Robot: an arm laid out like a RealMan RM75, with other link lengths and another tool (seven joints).
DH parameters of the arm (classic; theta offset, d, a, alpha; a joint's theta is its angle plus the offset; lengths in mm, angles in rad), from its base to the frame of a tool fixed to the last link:
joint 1: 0 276.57 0 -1.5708
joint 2: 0 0 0 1.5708
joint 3: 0 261.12 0 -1.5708
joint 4: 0 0 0 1.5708
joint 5: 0 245.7 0 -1.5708
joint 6: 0 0 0 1.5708
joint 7: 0.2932 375 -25.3 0.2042
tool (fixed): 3.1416 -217.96 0 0
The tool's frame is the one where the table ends.
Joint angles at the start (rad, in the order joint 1, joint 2, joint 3, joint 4, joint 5, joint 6, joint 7): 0.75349 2.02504 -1.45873 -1.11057 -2.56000 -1.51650 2.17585
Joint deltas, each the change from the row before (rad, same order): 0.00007 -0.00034 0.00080 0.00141 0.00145 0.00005 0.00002; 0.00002 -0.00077 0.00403 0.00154 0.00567 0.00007 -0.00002; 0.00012 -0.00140 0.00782 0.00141 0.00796 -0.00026 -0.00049; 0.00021 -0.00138 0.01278 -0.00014 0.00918 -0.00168 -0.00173; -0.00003 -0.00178 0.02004 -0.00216 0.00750 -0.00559 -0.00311; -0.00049 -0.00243 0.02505 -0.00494 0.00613 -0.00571 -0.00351; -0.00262 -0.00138 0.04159 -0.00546 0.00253 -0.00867 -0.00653; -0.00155 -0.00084 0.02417 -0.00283 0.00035 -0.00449 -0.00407; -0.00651 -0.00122 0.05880 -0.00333 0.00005 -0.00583 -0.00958
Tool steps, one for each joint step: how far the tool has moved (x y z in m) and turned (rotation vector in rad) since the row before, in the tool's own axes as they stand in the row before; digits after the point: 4 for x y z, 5 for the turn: -0.0001 0.0001 0.0001 0.00147 0.00011 0.00157; 0.0003 0.0005 -0.0006 0.00447 0.00391 0.00532; 0.0005 0.0012 -0.0013 0.00579 0.00689 0.00854; 0.0009 0.0018 -0.0023 0.00683 0.01050 0.01090; 0.0006 0.0031 -0.0035 0.00661 0.01175 0.01427; 0.0008 0.0045 -0.0045 0.00363 0.01524 0.01711; -0.0003 0.0073 -0.0058 0.00366 0.01942 0.02859; -0.0003 0.0044 -0.0032 0.00092 0.01087 0.01638; -0.0020 0.0112 -0.0064 0.00118 0.02593 0.04445
